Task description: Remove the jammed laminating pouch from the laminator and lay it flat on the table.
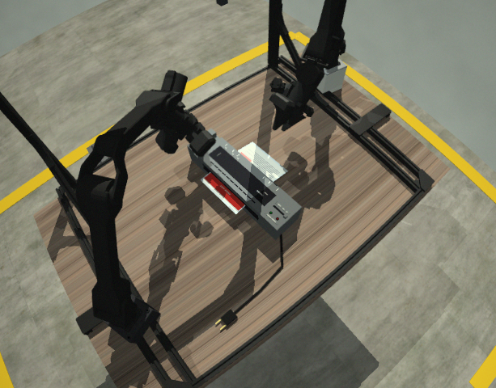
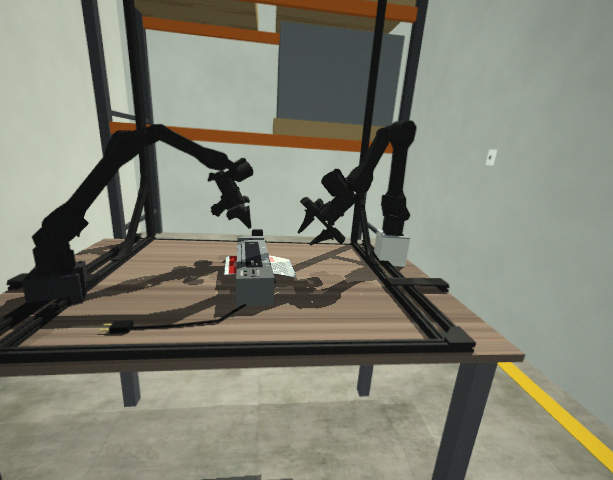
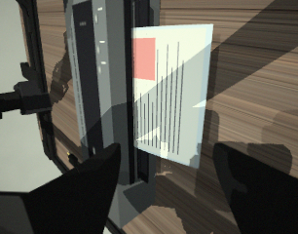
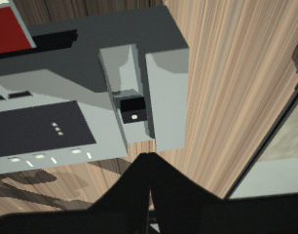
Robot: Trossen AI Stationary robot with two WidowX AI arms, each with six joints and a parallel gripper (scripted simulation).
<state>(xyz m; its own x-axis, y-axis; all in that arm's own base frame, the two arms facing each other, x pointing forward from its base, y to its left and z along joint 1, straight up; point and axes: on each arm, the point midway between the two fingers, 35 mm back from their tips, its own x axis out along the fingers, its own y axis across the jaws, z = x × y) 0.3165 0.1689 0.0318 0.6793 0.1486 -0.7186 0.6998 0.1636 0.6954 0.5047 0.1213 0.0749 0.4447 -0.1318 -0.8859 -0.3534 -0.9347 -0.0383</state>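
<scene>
The black release key lies 1 cm ahead of my right hand, 2 cm to the left of it and 7 cm below it. The rest, counted from my right hand: plug (35 cm ahead, 36 cm to the right, 14 cm below).
</scene>
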